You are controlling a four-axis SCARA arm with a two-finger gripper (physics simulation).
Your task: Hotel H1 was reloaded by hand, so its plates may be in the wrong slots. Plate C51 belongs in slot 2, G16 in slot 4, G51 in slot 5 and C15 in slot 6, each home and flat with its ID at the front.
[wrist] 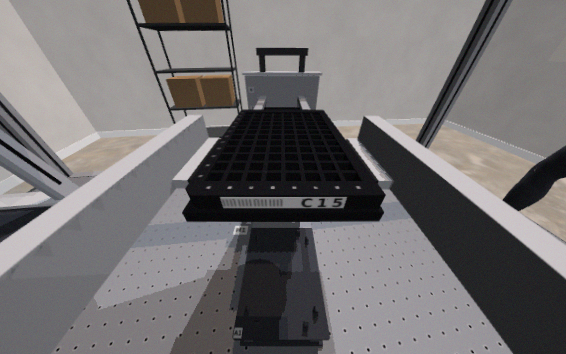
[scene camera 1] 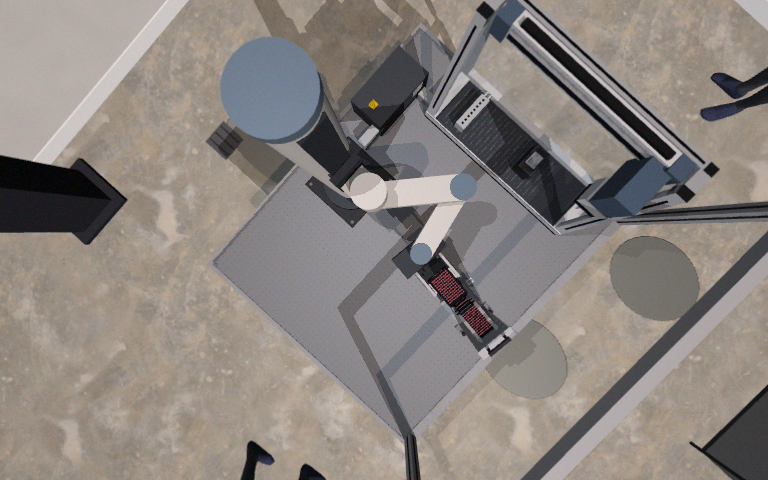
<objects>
plate C15: wrist; scene camera 1
same spot on plate C15: [scene camera 1: 448, 287] = [wrist: 282, 133]
</objects>
